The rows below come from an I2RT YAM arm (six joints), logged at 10 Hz.
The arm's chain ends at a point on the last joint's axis. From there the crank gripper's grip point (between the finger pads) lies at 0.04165 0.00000 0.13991 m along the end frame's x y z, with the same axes.
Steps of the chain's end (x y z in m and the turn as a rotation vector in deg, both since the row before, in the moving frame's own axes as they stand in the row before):
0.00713 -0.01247 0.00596 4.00 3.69 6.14
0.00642 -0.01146 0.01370 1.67 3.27 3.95
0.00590 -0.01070 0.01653 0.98 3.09 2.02
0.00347 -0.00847 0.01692 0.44 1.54 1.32
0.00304 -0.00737 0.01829 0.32 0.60 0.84
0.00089 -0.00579 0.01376 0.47 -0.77 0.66
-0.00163 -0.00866 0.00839 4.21 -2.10 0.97
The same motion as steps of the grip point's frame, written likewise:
0.01631 -0.01718 0.00281 4.00 3.69 6.14
0.01437 -0.01236 0.01108 1.67 3.27 3.95
0.01340 -0.01147 0.01407 0.98 3.09 2.02
0.00722 -0.00854 0.01575 0.44 1.54 1.32
0.00450 -0.00753 0.01785 0.32 0.60 0.84
-0.00099 -0.00647 0.01430 0.47 -0.77 0.66
-0.00670 -0.01832 0.00947 4.21 -2.10 0.97

